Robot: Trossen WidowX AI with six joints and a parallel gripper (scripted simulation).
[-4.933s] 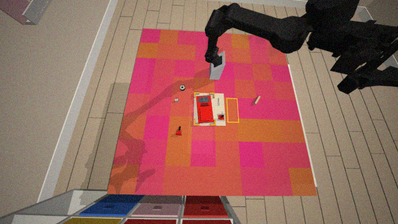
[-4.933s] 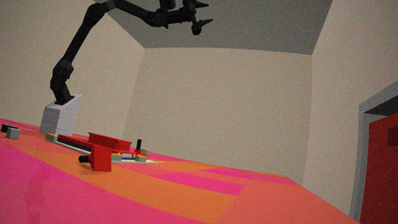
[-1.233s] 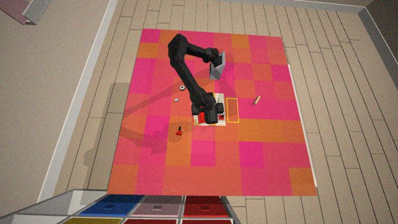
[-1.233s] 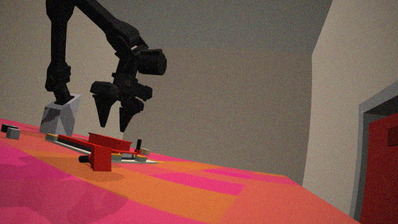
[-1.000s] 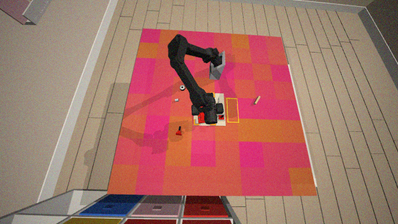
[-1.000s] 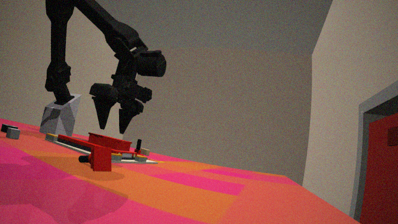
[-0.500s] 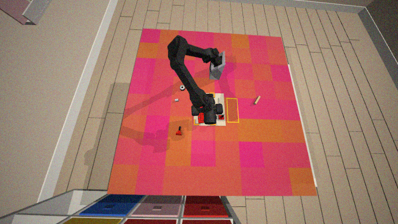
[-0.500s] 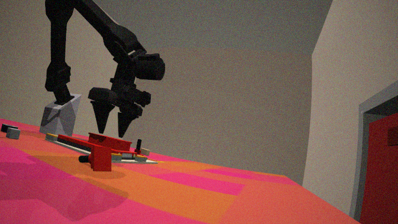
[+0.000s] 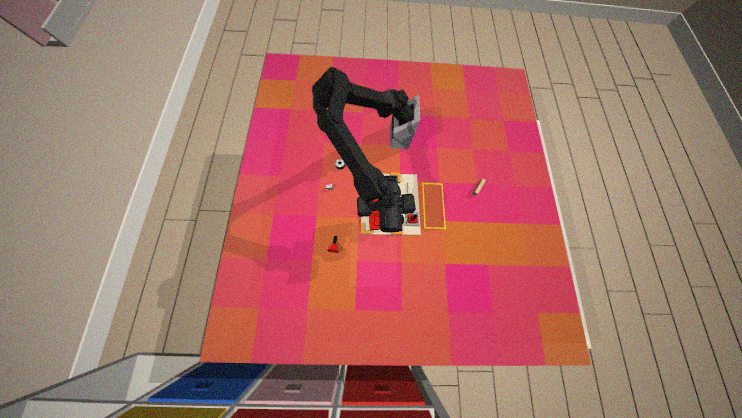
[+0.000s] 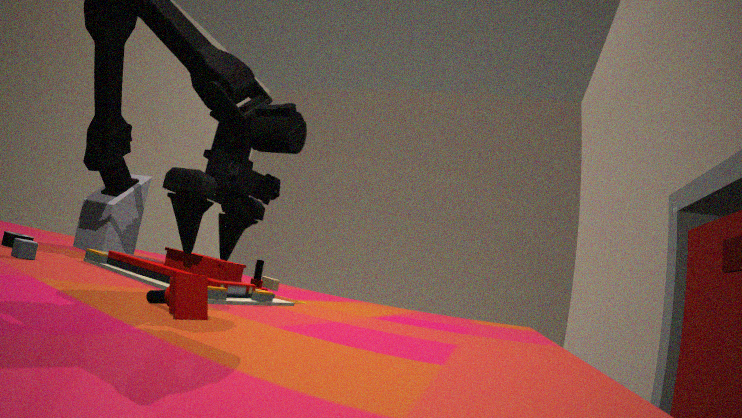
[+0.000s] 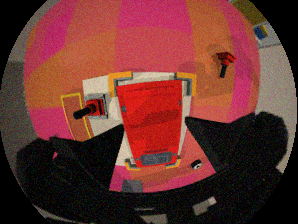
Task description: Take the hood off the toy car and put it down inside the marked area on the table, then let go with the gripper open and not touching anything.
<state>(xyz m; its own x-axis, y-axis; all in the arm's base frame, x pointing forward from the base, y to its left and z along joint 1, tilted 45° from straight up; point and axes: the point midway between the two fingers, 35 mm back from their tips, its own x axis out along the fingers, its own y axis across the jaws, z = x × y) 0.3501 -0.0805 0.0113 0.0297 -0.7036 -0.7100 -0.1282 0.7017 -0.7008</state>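
Right now my gripper tip is 10 mm above the red hood. The rest, counted from my gripper tip: beige peg 140 mm behind, 390 mm to the left, 40 mm below; grey ring 200 mm behind, 180 mm to the right, 40 mm below.
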